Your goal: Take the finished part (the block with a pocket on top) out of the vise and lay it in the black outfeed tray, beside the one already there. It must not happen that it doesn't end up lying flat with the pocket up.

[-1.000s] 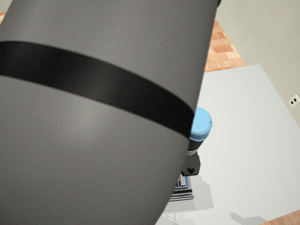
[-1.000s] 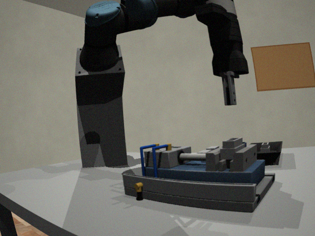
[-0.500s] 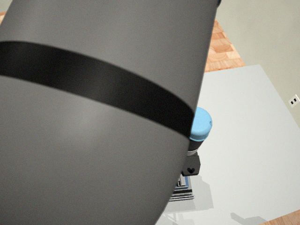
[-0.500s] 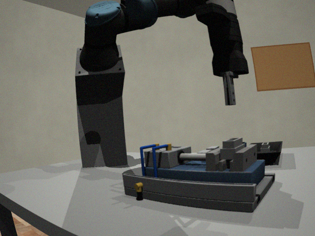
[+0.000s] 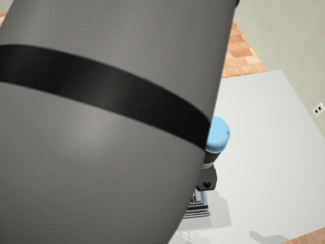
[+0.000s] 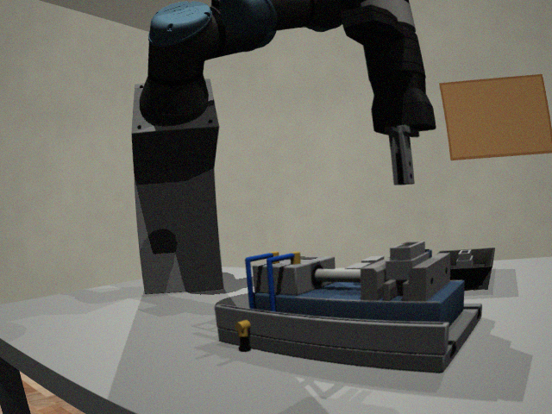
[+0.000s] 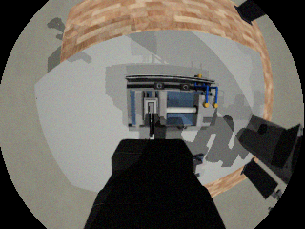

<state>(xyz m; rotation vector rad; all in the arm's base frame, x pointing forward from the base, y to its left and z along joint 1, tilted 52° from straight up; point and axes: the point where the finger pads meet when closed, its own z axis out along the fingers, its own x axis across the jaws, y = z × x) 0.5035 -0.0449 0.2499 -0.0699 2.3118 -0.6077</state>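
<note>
My hand is 7 cm past the blue base, 1 cm to the right of it and 16 cm above it. Round my hand: blue fixture plate 12 cm behind, 36 cm to the left, 20 cm below; then yellow block 8 cm behind, 40 cm to the left, 17 cm below.
</note>
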